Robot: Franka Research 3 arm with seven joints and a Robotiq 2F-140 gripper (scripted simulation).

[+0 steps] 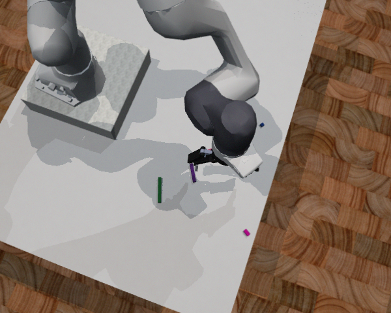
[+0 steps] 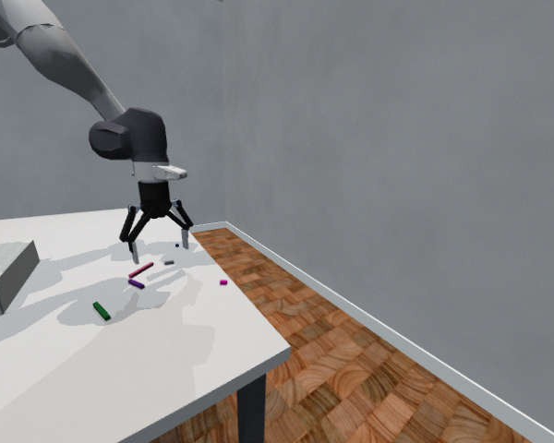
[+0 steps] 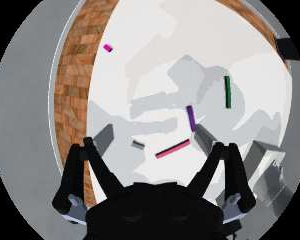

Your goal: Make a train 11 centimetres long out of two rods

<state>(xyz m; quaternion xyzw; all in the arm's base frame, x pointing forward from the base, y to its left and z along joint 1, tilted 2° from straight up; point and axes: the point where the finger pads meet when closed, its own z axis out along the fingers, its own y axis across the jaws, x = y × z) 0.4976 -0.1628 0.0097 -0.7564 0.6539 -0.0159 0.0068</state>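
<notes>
My hand is 3 cm short of the grey rod, 7 cm to the right of it and 7 cm above it. From my hand the other things lie so: green rod 17 cm behind, 10 cm to the right, 7 cm below; pink rod 6 cm behind, 7 cm to the left, 7 cm below; purple rod 8 cm behind, 1 cm to the right, 7 cm below.
</notes>
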